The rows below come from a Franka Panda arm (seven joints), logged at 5 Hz.
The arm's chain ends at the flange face. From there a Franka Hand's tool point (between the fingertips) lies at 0.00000 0.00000 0.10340 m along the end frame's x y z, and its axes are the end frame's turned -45 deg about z.
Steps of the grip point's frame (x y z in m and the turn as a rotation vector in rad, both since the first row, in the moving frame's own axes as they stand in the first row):
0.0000 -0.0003 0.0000 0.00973 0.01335 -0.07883
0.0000 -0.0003 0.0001 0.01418 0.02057 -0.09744
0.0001 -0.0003 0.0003 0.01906 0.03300 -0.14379
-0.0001 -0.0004 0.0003 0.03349 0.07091 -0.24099
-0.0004 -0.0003 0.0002 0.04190 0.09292 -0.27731
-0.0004 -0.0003 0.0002 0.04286 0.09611 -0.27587
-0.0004 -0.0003 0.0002 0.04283 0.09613 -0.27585
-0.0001 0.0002 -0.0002 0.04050 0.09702 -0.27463
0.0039 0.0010 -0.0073 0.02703 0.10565 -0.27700
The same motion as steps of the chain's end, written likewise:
-0.0004 0.0015 0.0000 0.01632 0.00256 -0.07883
-0.0006 0.0023 0.0001 0.02457 0.00452 -0.09744
-0.0009 0.0036 0.0004 0.03681 0.00986 -0.14379
-0.0021 0.0077 0.0006 0.07382 0.02646 -0.24099
-0.0028 0.0103 0.0007 0.09533 0.03608 -0.27731
-0.0029 0.0106 0.0008 0.09827 0.03765 -0.27587
-0.0029 0.0106 0.0008 0.09826 0.03769 -0.27585
-0.0026 0.0107 0.0004 0.09724 0.03997 -0.27463
-0.0009 0.0083 -0.0067 0.09382 0.05559 -0.27700

